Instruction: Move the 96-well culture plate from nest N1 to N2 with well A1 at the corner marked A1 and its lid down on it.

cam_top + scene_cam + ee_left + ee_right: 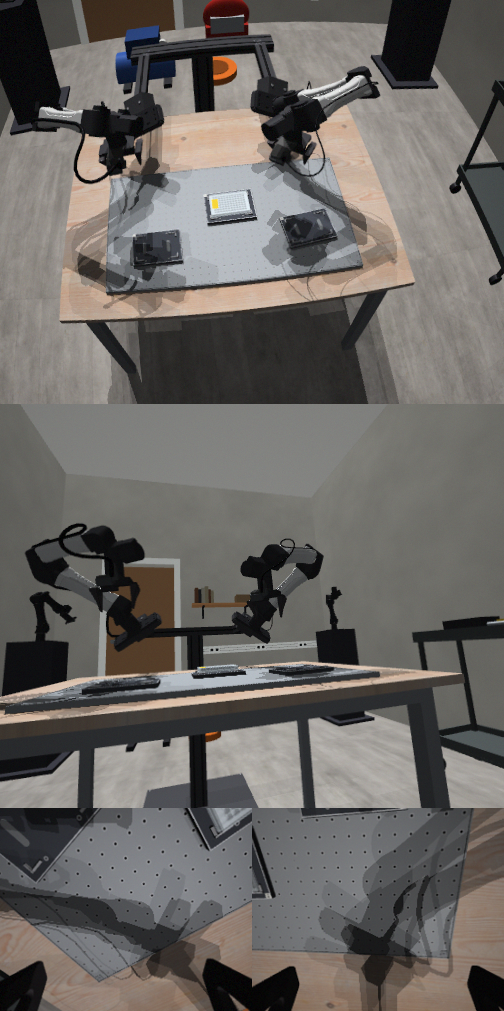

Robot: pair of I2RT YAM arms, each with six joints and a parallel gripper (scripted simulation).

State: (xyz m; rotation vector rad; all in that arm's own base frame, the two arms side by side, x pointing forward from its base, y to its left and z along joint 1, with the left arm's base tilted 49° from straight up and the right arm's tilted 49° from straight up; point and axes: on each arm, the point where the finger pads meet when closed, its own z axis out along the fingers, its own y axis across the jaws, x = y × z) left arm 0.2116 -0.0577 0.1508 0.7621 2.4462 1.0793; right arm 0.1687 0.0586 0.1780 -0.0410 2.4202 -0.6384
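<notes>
The 96-well culture plate lies 20 cm to the right of my left hand, 18 cm below it and 2 cm ahead of it. The rest, counted from my left hand: plate nest: 20 cm to the right, 19 cm below, 2 cm ahead; then nest N2: 19 cm below, 15 cm ahead, 4 cm to the left; then nest N1: 46 cm to the right, 19 cm below, 14 cm ahead.
</notes>
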